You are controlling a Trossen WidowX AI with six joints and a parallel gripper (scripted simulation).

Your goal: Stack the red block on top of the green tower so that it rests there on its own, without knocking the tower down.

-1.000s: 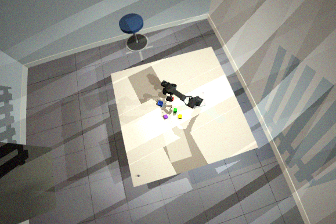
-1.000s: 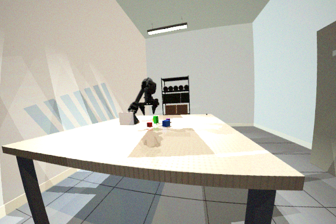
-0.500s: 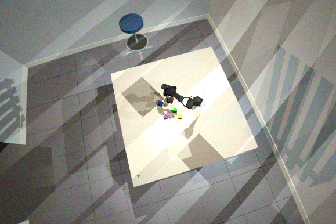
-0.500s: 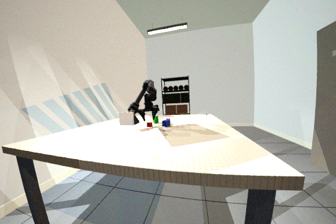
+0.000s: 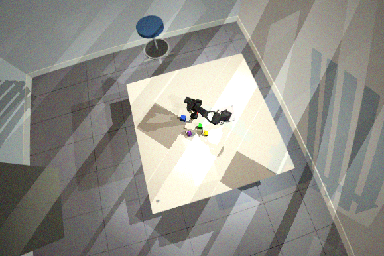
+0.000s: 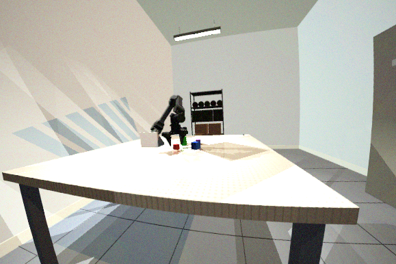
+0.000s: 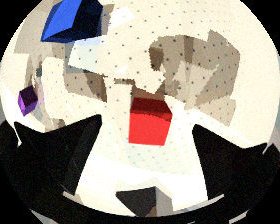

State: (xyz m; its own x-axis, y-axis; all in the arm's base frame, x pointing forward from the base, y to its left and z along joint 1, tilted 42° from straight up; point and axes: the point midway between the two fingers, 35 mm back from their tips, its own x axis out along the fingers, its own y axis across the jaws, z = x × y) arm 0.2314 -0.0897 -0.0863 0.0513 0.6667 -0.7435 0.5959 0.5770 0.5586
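Now: the red block 1 cm below my gripper tip. Also, from my gripper tip: yellow block: 1 cm behind, 22 cm to the left, 1 cm below; then purple block: 13 cm ahead, 17 cm to the left, 1 cm below; then blue block: 14 cm ahead, 1 cm to the left.
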